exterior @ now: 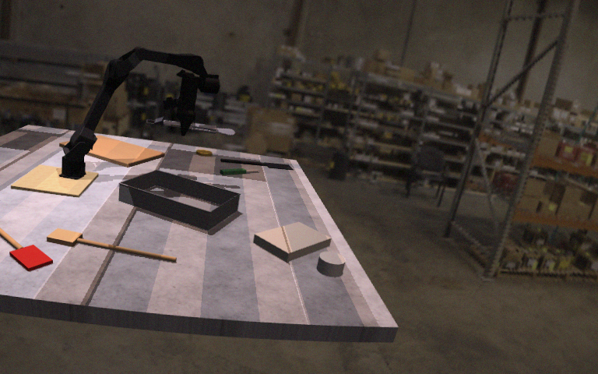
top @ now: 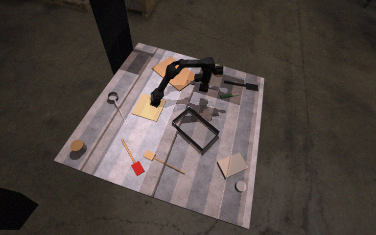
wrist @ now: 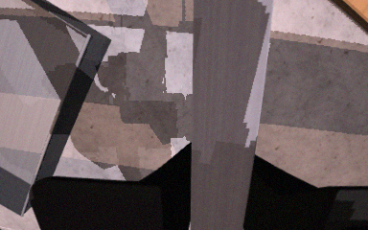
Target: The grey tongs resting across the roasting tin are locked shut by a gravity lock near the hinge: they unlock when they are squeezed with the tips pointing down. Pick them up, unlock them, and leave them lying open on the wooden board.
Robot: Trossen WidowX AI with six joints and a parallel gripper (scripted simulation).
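My gripper tip is now 32 cm past the wooden board, 18 cm to the right of it and 14 cm above it. The rest, counted from my gripper tip: roasting tin (27 cm to the right, 13 cm below, 7 cm ahead); yellow disc (37 cm to the left, 14 cm below, 3 cm ahead); green-handled tool (22 cm ahead, 18 cm to the left, 14 cm below).
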